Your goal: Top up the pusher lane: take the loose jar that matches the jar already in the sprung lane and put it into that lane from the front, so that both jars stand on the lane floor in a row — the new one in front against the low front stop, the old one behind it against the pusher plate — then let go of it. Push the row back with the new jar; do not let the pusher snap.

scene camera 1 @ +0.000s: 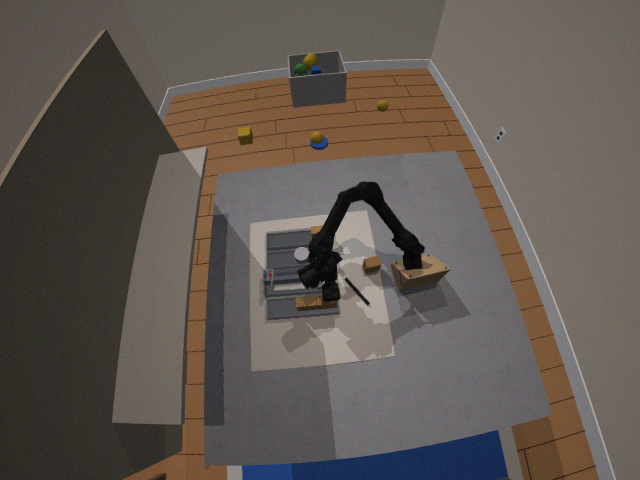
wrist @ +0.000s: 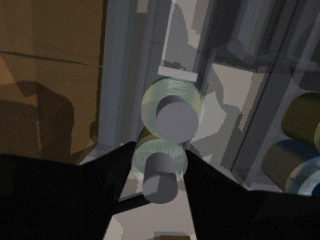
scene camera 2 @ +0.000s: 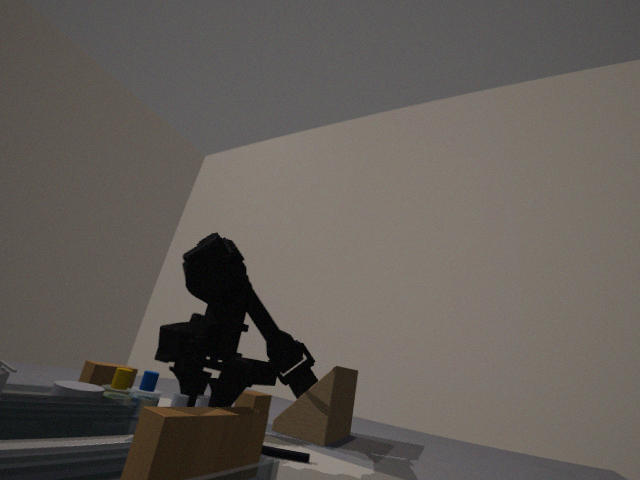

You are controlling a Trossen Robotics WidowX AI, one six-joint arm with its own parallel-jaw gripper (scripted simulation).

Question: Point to a lane rack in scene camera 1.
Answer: At 283,276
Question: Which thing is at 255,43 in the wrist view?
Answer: A lane rack.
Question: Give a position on a tan block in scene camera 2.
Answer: At 97,373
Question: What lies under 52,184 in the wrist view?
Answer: My gripper.
